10 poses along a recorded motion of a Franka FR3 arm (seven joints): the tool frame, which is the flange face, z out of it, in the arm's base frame.
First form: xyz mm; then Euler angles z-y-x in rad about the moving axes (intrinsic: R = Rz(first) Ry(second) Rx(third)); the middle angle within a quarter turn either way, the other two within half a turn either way.
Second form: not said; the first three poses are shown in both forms.
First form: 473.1 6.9 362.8 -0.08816 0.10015 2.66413
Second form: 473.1 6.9 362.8 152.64 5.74 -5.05
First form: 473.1 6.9 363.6 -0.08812 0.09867 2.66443
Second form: 473.1 6.9 363.6 152.66 5.65 -5.05
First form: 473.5 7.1 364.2 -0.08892 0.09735 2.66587
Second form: 473.5 7.1 364.2 152.74 5.58 -5.09
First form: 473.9 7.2 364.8 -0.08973 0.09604 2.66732
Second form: 473.9 7.2 364.8 152.83 5.50 -5.14
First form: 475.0 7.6 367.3 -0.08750 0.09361 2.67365
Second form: 475.0 7.6 367.3 153.19 5.36 -5.01
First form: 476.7 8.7 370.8 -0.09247 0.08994 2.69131
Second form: 476.7 8.7 370.8 154.20 5.15 -5.30
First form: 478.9 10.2 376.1 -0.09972 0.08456 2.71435
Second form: 478.9 10.2 376.1 155.52 4.84 -5.71
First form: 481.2 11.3 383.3 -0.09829 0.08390 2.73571
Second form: 481.2 11.3 383.3 156.74 4.81 -5.63
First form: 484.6 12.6 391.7 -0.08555 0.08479 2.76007
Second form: 484.6 12.6 391.7 158.14 4.86 -4.90
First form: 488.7 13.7 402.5 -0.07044 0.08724 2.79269
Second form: 488.7 13.7 402.5 160.01 5.00 -4.04
